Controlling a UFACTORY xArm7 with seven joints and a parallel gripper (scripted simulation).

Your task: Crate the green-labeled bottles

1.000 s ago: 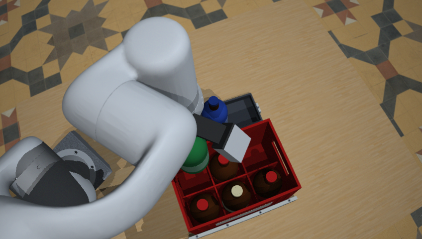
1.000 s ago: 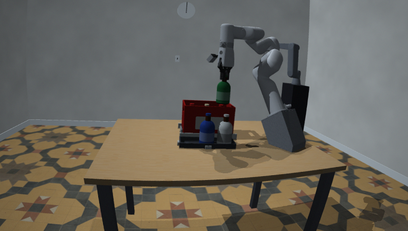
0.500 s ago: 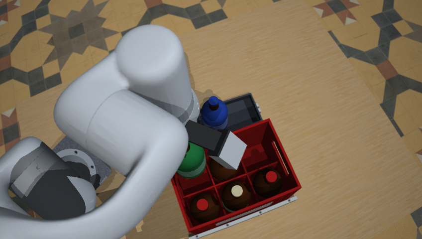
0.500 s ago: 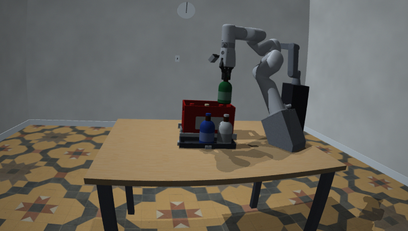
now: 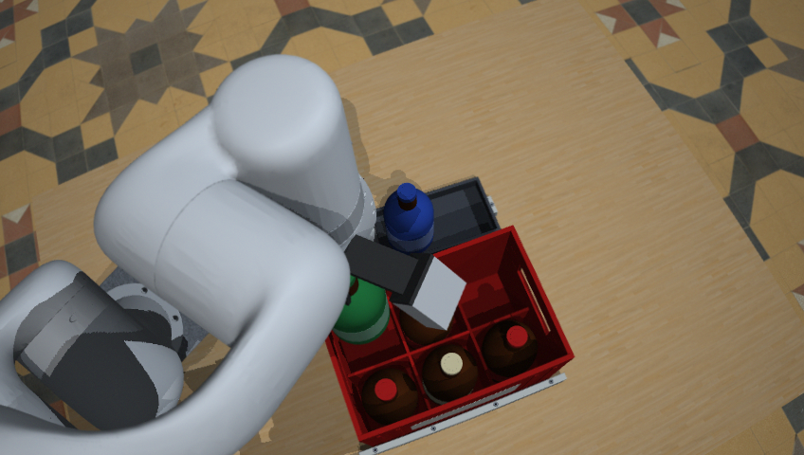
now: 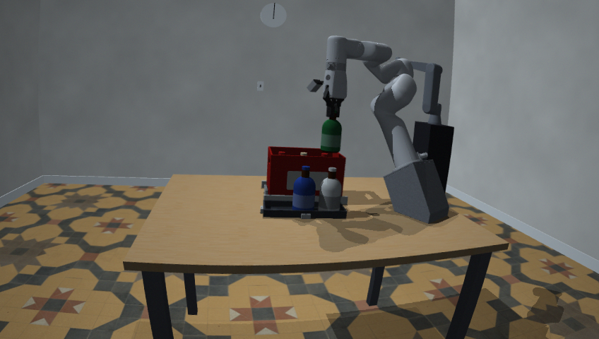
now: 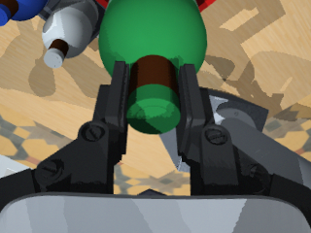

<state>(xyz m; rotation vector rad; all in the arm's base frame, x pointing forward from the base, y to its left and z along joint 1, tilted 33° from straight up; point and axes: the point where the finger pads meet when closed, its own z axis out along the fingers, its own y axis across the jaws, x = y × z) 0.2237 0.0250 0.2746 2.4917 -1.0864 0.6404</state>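
My gripper is now 7 cm above the green bottle. Also, from my hand: white bottle: 4 cm ahead, 15 cm to the left, 25 cm below; red crate: 8 cm ahead, 5 cm to the right, 25 cm below; blue bottle: 12 cm ahead, 14 cm to the left, 25 cm below.
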